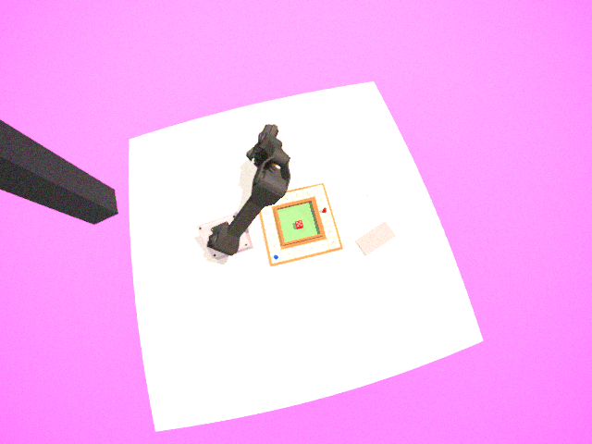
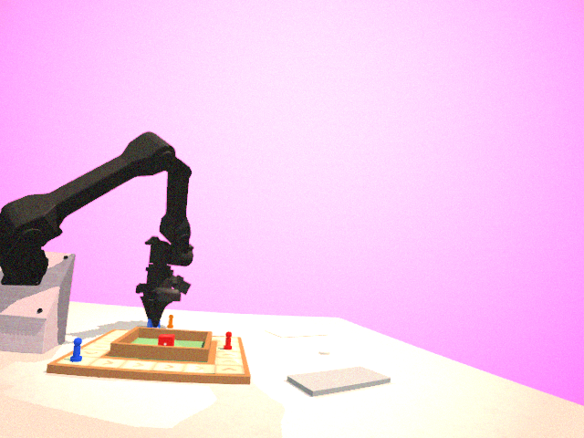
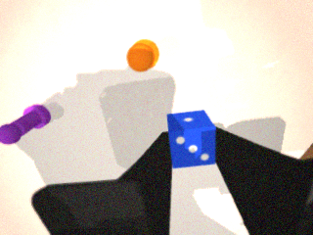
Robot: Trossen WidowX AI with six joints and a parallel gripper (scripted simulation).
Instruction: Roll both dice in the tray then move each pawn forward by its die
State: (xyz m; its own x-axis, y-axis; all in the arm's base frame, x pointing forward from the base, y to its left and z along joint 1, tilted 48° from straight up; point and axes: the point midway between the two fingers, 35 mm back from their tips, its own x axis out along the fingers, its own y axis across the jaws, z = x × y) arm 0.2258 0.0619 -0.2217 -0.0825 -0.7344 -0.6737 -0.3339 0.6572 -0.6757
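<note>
My gripper tip is 4 cm short of the orange pawn, 4 cm to the right of it and 1 cm below it. Round my gripper tip: purple pawn (1 cm behind, 10 cm to the left, 1 cm above); then red pawn (15 cm ahead, 24 cm to the right, 2 cm above); then green floor (3 cm ahead, 25 cm to the right).
</note>
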